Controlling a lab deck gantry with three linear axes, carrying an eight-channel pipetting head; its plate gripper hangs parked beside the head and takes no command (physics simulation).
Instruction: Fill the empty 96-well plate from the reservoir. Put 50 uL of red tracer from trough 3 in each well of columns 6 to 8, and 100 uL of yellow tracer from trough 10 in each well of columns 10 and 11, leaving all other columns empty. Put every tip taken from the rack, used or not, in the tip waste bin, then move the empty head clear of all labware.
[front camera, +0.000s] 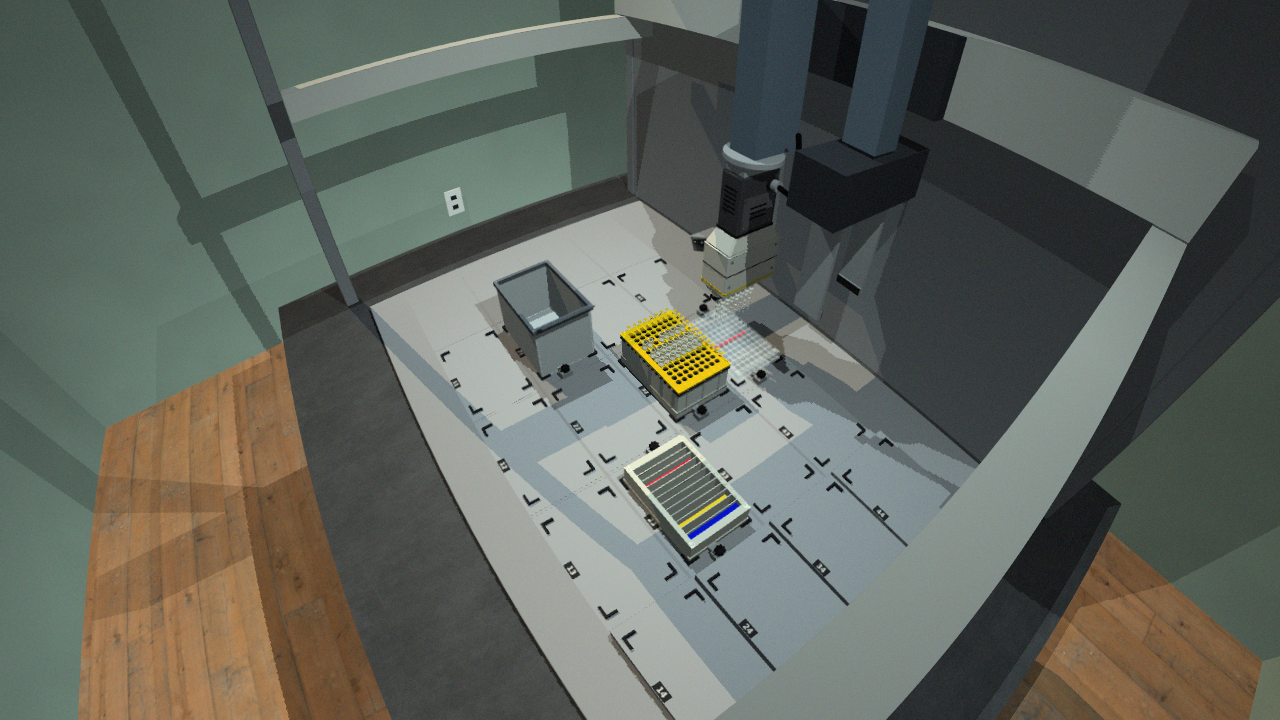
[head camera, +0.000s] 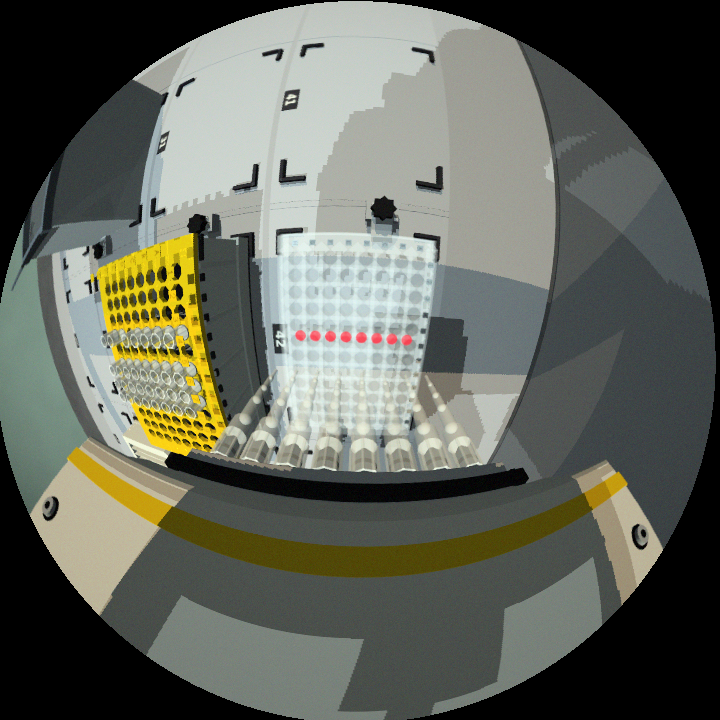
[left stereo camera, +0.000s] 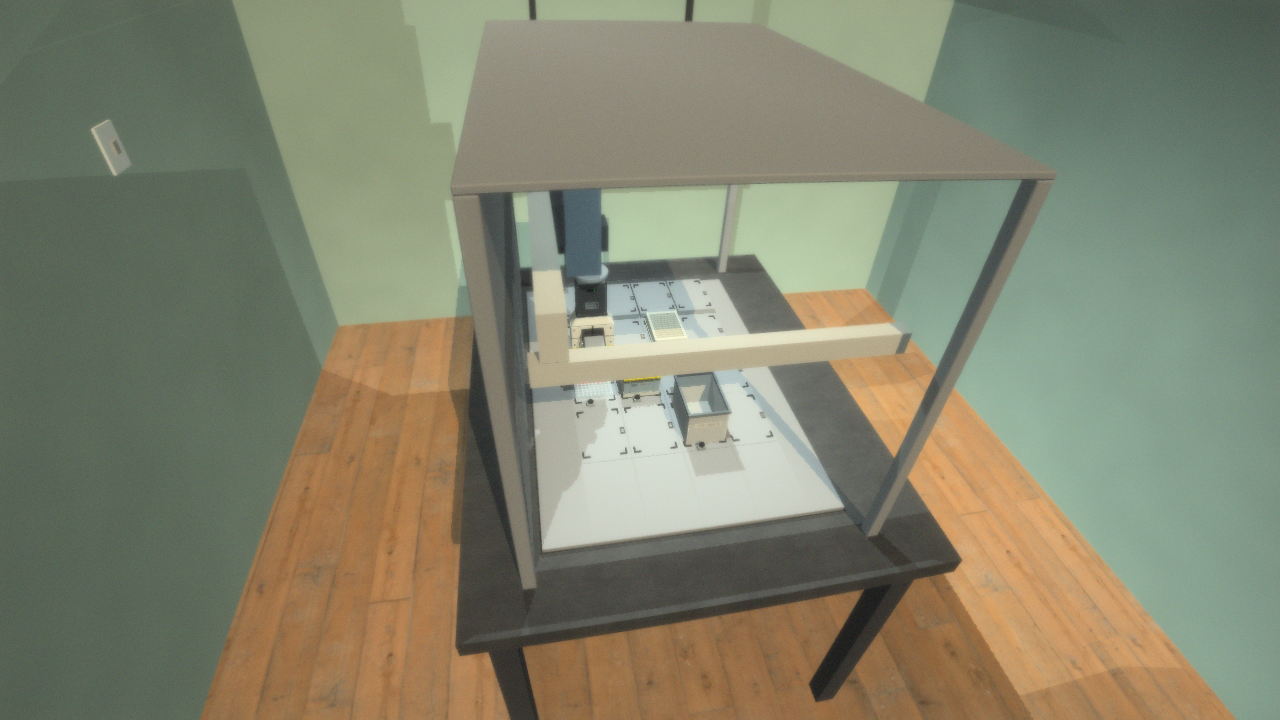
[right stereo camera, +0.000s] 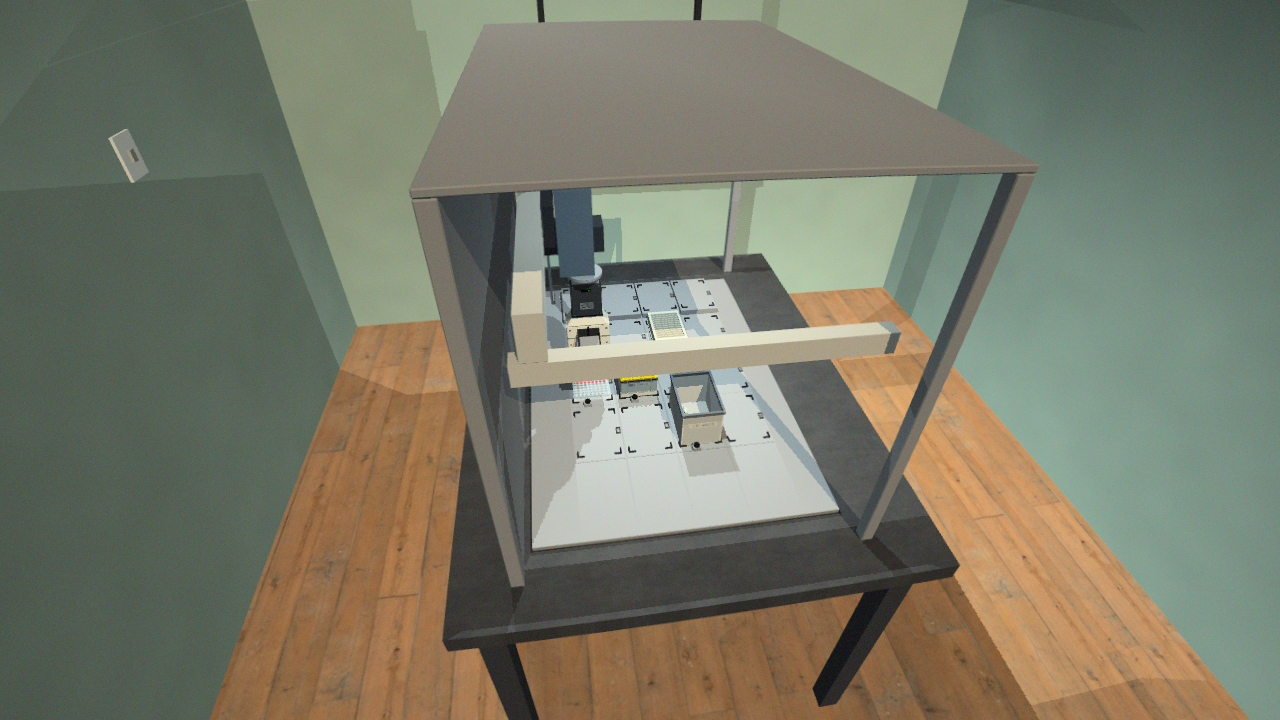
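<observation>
The pipetting head (front camera: 740, 255) (left stereo camera: 591, 333) (right stereo camera: 588, 327) carries a row of clear tips (head camera: 362, 423) over the near part of the clear 96-well plate (front camera: 762, 351) (head camera: 359, 243). No red shows in the tips. One row of red wells (head camera: 345, 337) lies sixth from the plate's far edge. The yellow tip rack (front camera: 677, 385) (head camera: 201, 335) is partly filled with tips. The reservoir (front camera: 721, 530) has a red trough (front camera: 668, 472), a yellow trough (front camera: 704, 510) and a blue one. The waste bin (front camera: 565, 347) (left stereo camera: 707, 429) stands left of the rack. The parked gripper (front camera: 848, 282) hangs beside the head; its finger opening is unclear.
A dark block (front camera: 859, 179) hangs on the second column beside the head. Black clamp knobs (front camera: 760, 375) (head camera: 383, 208) sit at the labware edges. A beige beam (left stereo camera: 733, 351) (right stereo camera: 716, 351) crosses above the deck. Grey frame posts stand at the deck's corners.
</observation>
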